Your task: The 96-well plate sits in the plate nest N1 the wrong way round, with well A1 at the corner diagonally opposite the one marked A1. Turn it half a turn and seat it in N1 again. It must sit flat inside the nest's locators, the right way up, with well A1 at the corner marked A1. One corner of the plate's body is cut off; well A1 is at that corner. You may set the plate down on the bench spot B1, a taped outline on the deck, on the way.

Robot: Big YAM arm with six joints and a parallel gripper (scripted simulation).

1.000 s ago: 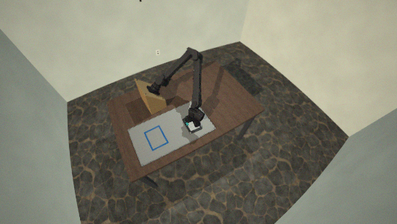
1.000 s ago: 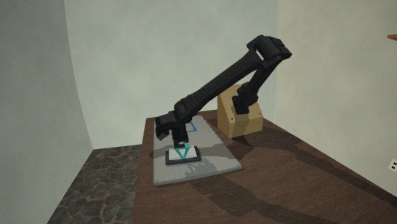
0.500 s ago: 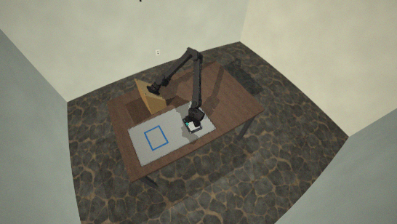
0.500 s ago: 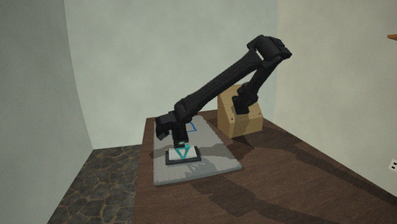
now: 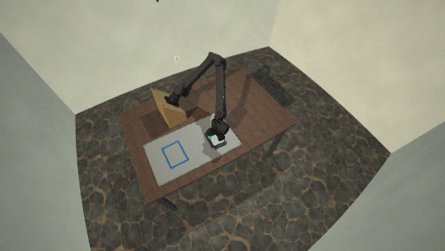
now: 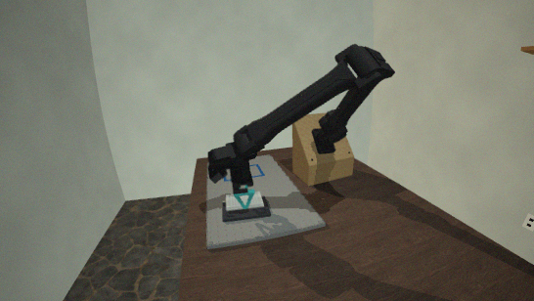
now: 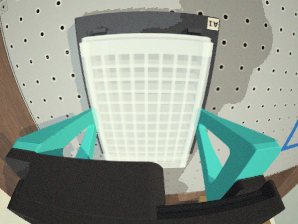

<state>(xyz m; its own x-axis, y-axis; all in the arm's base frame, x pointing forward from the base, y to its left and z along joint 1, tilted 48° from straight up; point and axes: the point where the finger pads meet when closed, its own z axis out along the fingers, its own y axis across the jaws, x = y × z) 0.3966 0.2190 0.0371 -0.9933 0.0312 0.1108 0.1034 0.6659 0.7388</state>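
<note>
Now: hand 4 cm above the dark plate nest N1. From my hand the other things lie so: A1 mark 7 cm ahead, 6 cm to the right, 3 cm below; then white 96-well plate right at my hand.
</note>
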